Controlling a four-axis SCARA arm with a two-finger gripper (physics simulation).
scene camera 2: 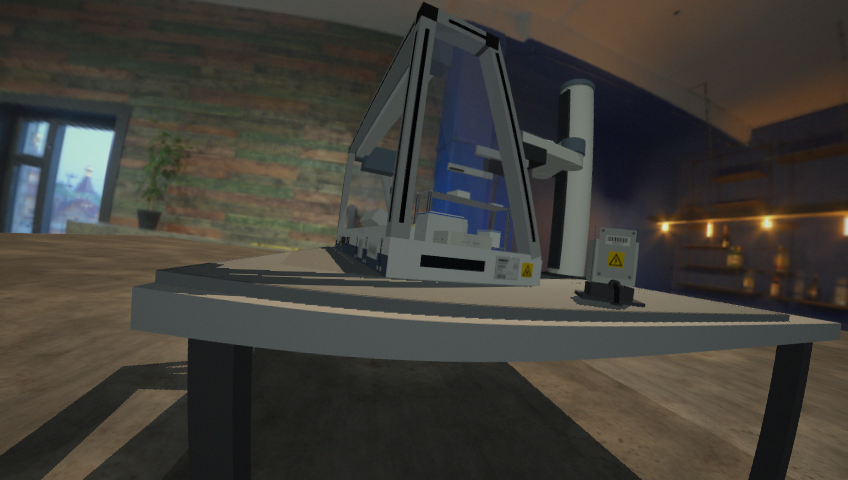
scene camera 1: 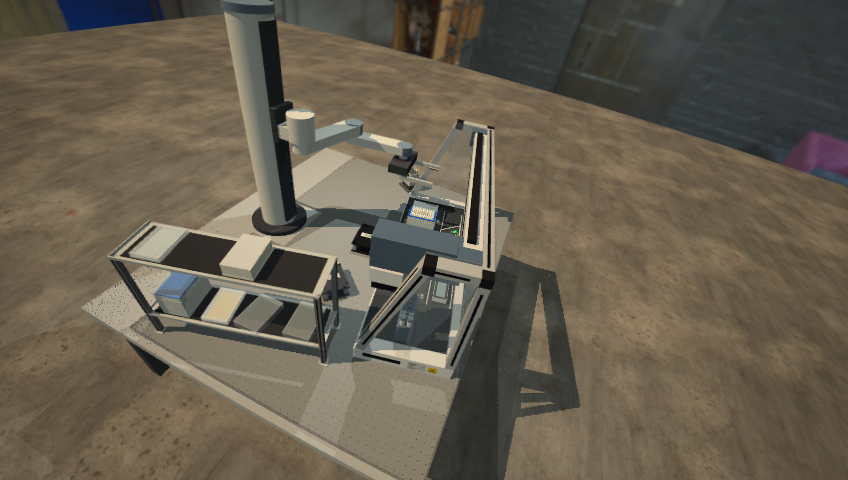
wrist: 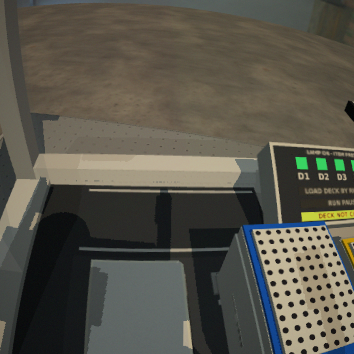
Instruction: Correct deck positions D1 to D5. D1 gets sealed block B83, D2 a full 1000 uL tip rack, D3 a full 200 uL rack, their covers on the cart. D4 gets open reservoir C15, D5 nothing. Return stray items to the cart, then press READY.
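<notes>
My gripper [scene camera 1: 433,175] [scene camera 2: 462,158] is open and empty. It hangs high over the far end of the framed deck; its fingers do not show in the wrist view. A blue-rimmed tip rack [scene camera 1: 423,211] [wrist: 310,287] with a pale, holed top stands on the deck, at the right of the wrist view. A flat-topped grey-blue box [wrist: 137,310] is to its left. The panel [wrist: 312,190] shows green lamps over D1, D2 and D3 and a yellow line starting "DECK NOT". Its right part is cut off. The cart [scene camera 1: 297,289] holds a blue-topped rack [scene camera 1: 177,292] and a cream rack [scene camera 1: 223,305].
The cart also carries a white box [scene camera 1: 245,255], a pale plate [scene camera 1: 157,242] and two grey covers [scene camera 1: 259,312] [scene camera 1: 302,321]. The deck's frame [scene camera 1: 489,196] [scene camera 2: 410,118] rises around it, with a slate-blue housing [scene camera 1: 410,240] beside the rack. A labelled device [scene camera 2: 615,255] stands near the table edge.
</notes>
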